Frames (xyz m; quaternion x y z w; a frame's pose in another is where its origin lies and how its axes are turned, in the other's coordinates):
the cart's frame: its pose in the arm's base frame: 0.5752 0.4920 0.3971 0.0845 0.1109 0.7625 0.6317
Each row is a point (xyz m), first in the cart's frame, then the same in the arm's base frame.
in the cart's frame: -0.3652 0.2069 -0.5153
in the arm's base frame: 0.3096 0.0645 -0.0370
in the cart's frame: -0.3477 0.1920 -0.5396
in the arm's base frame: 0.3139 0.0828 -0.0646
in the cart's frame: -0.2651 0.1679 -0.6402
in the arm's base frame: 0.2941 0.1619 -0.1689
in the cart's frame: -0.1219 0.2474 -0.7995
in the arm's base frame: 0.1493 0.2786 -0.3017
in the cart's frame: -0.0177 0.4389 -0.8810
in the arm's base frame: -0.0731 0.3419 -0.3283
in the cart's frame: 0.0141 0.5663 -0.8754
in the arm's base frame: -0.1979 0.3509 -0.2882
